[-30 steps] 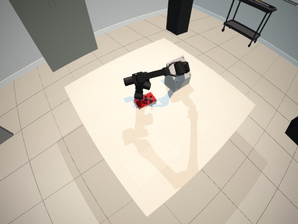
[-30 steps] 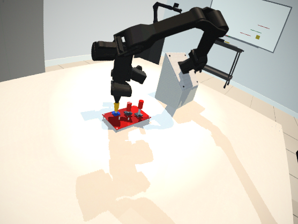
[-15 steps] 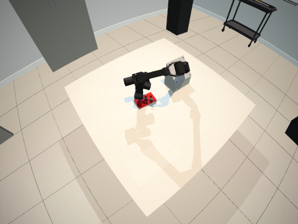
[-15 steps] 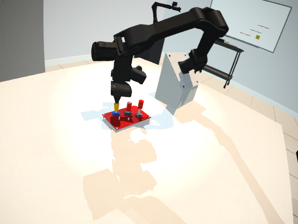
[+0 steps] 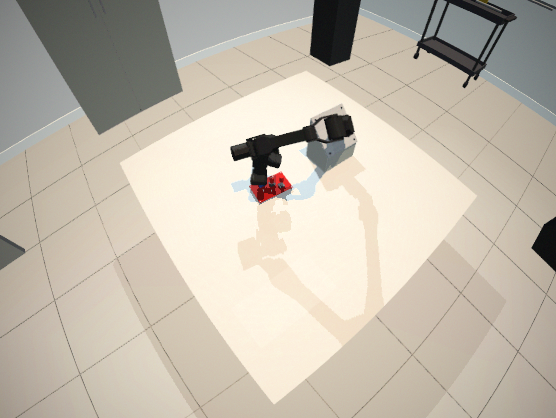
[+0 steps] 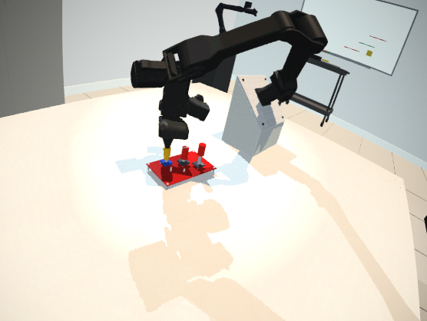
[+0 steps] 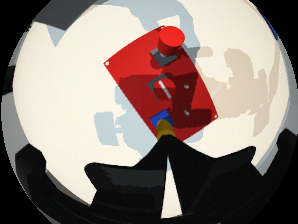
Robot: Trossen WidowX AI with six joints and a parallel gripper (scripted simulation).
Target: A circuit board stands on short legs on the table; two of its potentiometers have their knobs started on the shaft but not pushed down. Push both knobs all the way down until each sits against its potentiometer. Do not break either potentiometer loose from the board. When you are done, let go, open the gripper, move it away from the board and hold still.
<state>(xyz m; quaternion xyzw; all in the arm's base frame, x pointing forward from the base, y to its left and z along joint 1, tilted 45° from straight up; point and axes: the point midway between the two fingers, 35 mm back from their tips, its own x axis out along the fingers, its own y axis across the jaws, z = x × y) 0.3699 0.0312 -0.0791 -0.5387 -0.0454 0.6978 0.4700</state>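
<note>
Right now my gripper tip is 1 cm above the yellow knob. From my gripper tip the other things lie so: red knob (4 cm behind, 3 cm to the left, 1 cm below).
</note>
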